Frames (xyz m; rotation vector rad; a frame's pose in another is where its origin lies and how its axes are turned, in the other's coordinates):
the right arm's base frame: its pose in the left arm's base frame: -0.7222 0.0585 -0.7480 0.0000 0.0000 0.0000
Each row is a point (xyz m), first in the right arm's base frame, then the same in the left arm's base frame.
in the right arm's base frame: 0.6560 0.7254 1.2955
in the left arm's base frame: -0.0662 0.7839 0.5475
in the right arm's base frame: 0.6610 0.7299 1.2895
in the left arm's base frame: -0.0612 0.7884 0.5415
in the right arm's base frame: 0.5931 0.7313 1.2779
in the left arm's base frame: -0.1291 0.7898 0.5299
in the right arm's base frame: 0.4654 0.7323 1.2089
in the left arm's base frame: -0.2568 0.7908 0.4609
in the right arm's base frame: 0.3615 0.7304 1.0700
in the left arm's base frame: -0.3607 0.7889 0.3220
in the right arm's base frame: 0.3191 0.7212 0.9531
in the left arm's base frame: -0.4031 0.7797 0.2051
